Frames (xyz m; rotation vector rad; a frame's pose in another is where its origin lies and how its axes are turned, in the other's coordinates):
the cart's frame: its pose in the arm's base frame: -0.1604 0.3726 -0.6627 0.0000 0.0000 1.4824
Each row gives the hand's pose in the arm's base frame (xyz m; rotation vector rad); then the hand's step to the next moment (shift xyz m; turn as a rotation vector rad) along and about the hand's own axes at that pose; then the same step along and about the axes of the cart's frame.
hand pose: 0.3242 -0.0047 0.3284 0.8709 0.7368 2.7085
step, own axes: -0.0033 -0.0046 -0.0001 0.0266 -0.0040 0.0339
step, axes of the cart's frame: 0.0030 -0.0025 -0.0041 0.0255 0.0035 0.0348
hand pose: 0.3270 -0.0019 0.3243 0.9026 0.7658 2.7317
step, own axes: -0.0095 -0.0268 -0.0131 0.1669 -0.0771 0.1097
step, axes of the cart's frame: 0.0144 0.0016 -0.0277 0.1561 0.0834 0.1205
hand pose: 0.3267 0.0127 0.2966 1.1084 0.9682 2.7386
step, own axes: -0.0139 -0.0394 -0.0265 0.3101 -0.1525 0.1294
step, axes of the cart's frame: 0.0127 0.0153 -0.0453 0.2533 0.2012 0.1776
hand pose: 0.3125 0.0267 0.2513 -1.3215 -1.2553 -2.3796
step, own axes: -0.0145 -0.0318 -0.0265 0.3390 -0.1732 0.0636
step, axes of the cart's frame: -0.0046 0.0231 -0.0370 0.2202 0.2678 0.1697
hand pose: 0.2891 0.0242 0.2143 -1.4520 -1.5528 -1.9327
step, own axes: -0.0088 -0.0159 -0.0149 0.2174 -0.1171 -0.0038
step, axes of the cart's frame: -0.0109 0.0142 -0.0152 0.1034 0.1962 0.1087
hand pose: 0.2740 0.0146 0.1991 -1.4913 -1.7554 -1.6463
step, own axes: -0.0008 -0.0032 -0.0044 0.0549 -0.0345 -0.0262
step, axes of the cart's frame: -0.0039 0.0038 -0.0011 0.0041 0.0620 0.0321
